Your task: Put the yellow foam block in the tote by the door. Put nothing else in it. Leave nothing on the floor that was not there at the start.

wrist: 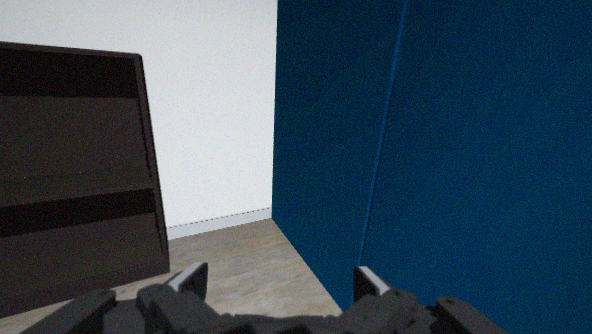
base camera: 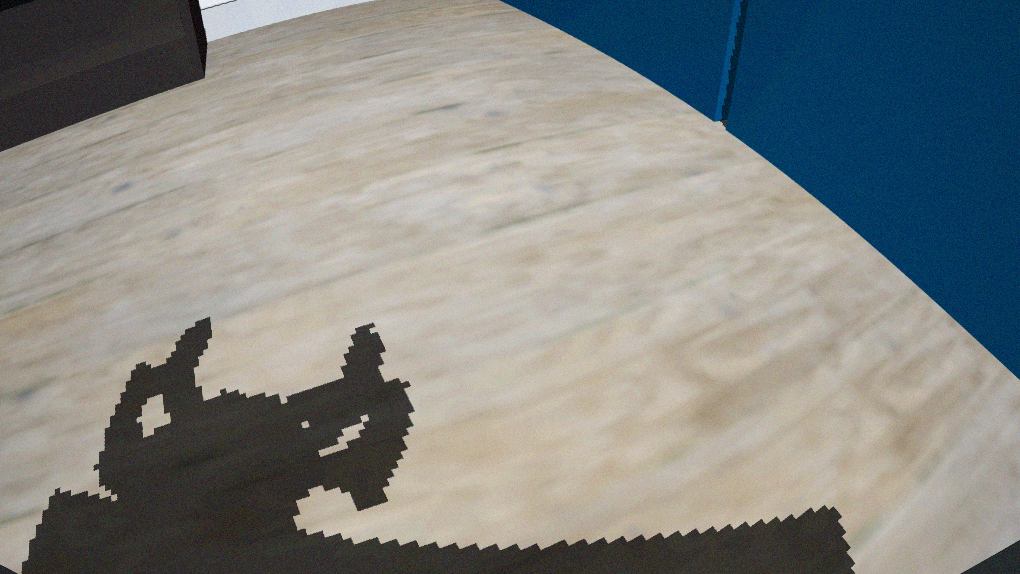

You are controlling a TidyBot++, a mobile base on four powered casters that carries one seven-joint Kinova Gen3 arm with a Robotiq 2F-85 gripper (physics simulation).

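Places are measured from the arm's base along level axes (x ahead, y left, z up), in millimetres.
Pixels of known places: gripper, between the fingertips: (wrist: 281, 281).
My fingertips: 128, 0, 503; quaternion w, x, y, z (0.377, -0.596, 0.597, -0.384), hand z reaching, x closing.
Behind a point stands the place of what it marks, as x, y, z.
My gripper (wrist: 281, 281) @[128, 0, 503] is open, its two fingertips wide apart at the bottom of the wrist view, with no object between them. Beyond them the wrist view shows floor and the foot of a blue panel. The yellow foam block does not show in either view. The tote and the door cannot be made out in either view. In the base camera view a dark shadow of the arm and open gripper lies on the floor at the lower left.
A tall blue panel (base camera: 870, 142) @[604, -426, -284] (wrist: 480, 150) @[556, -449, 480] with a vertical seam stands on the right. A dark brown shelf-like unit (base camera: 99, 64) @[995, 762, -298] (wrist: 75, 135) @[1185, 975, 298] stands on the left. A white wall (wrist: 215, 115) @[1506, 419, 374] is behind. Pale wood floor (base camera: 534, 285) @[485, -34, -397] (wrist: 250, 265) @[1149, 167, -397] runs between them.
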